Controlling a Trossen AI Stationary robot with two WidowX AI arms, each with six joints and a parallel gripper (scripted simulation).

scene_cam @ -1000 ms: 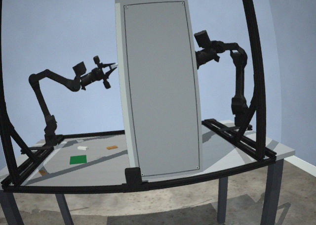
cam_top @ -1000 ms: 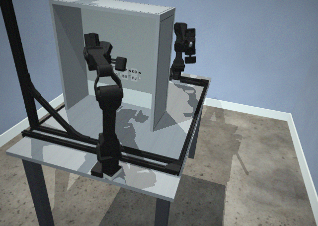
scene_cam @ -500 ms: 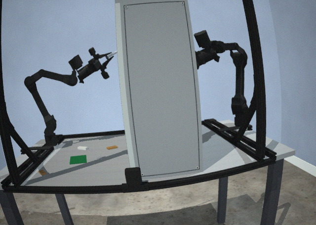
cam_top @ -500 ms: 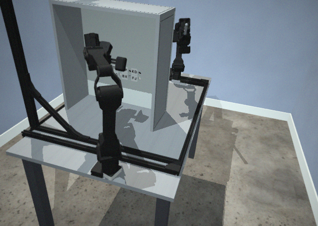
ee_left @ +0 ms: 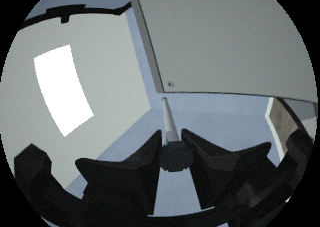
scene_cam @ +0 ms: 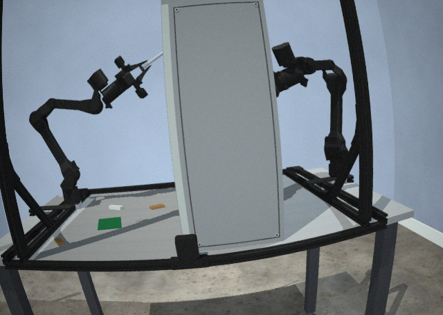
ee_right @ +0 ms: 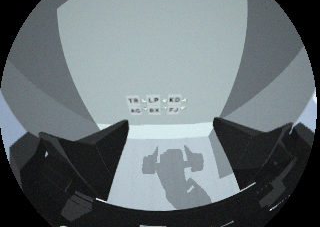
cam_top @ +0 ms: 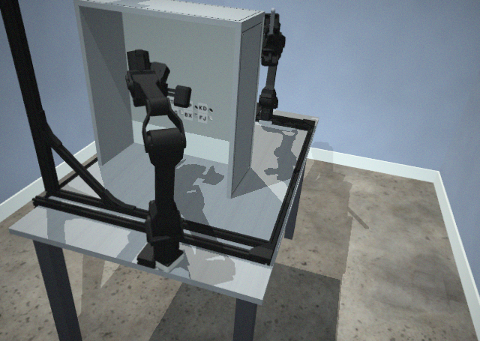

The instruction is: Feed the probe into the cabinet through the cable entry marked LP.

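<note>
Right now the LP label is 26 cm below my left hand, 26 cm behind it and 14 cm to the right of it. Round my left hand: white block: 47 cm below, 13 cm to the left, 10 cm behind; rod: 8 cm to the right, 5 cm above, 2 cm ahead; green patch: 48 cm below, 27 cm behind, 12 cm to the left.
</note>
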